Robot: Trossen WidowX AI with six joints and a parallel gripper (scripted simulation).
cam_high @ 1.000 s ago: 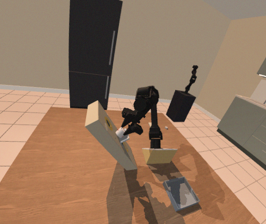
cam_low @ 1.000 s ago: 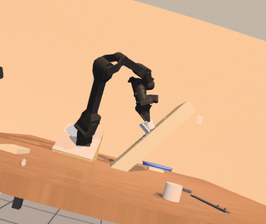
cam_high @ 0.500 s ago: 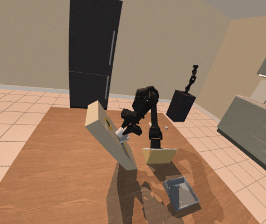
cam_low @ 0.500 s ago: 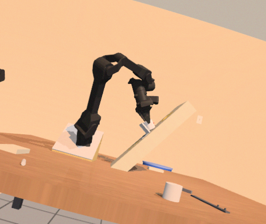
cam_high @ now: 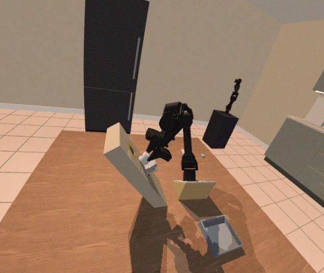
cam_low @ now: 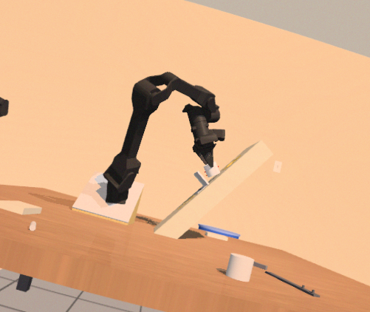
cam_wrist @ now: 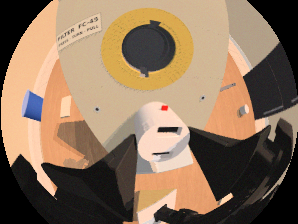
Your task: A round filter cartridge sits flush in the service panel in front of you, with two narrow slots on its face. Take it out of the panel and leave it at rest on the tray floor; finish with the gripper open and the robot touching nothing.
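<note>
The tray lies 310 mm behind my gripper tip, 300 mm to the left of it and 240 mm below it. The rest, counted from my gripper tip: peg: 510 mm to the right, 370 mm behind, 240 mm below; then filter cartridge: right at my gripper tip.
</note>
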